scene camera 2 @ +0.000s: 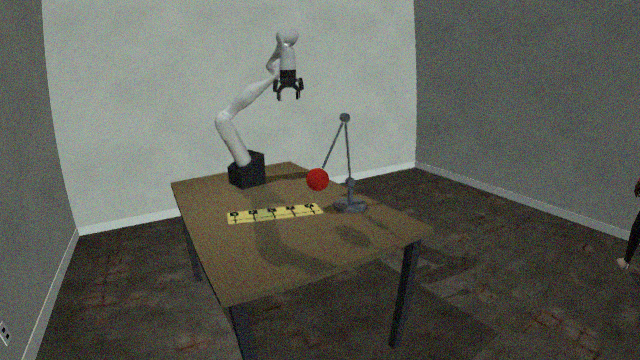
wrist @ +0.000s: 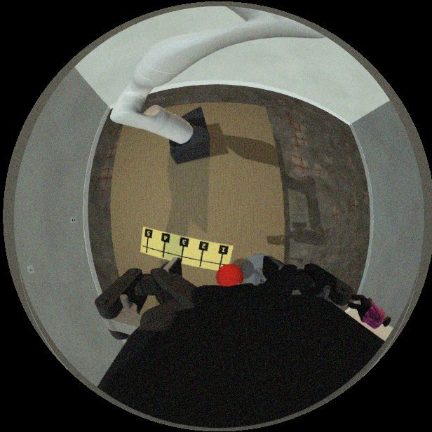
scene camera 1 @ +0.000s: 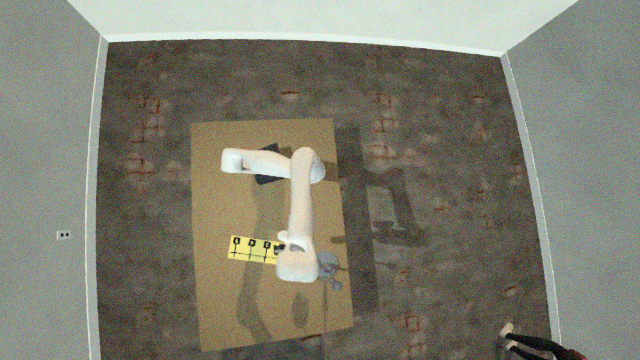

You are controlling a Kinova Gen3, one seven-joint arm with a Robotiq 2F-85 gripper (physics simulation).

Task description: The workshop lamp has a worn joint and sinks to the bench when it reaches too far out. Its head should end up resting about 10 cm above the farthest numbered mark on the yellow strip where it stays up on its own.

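Pixels of known places: gripper, between the fingertips: (scene camera 2: 288, 99); arm's base, origin of its link: (scene camera 2: 244, 162).
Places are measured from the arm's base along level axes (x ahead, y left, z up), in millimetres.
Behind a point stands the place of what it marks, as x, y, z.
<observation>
The lamp's grey base (scene camera 1: 328, 265) @[634, 282, -120] (scene camera 2: 350, 205) @[644, 247, -120] (wrist: 256, 270) stands near the 1 end of the yellow strip (scene camera 1: 257, 254) @[490, -125, -133] (scene camera 2: 274, 215) @[509, -79, -133] (wrist: 172, 247). Its thin arms rise to a grey elbow joint (scene camera 2: 345, 117) @[629, 227, 287] and slope down to the red ball head (scene camera 2: 317, 179) @[612, 86, 29] (wrist: 229, 275). The head hangs above the table near mark 1, touching nothing; the robot arm hides it in scene camera 1. The wrist view shows numbers 1 to 5, with 5 farthest from the lamp base. My gripper (scene camera 2: 288, 97) @[398, 80, 365] (wrist: 222, 266) is open and empty, pointing down, higher than the lamp's elbow. In scene camera 1 it is mostly hidden under the wrist.
The tan table (scene camera 1: 215, 200) @[137, -324, -135] (scene camera 2: 215, 200) @[155, -252, -134] (wrist: 135, 190) carries the black robot base block (scene camera 1: 267, 178) @[70, 2, -3] (scene camera 2: 246, 172) @[80, -25, -40] (wrist: 190, 147) toward its back. The lamp's elbow stands tall to the right of my gripper in scene camera 2. A person (scene camera 1: 540, 345) (wrist: 374, 315) is partly visible off to the side.
</observation>
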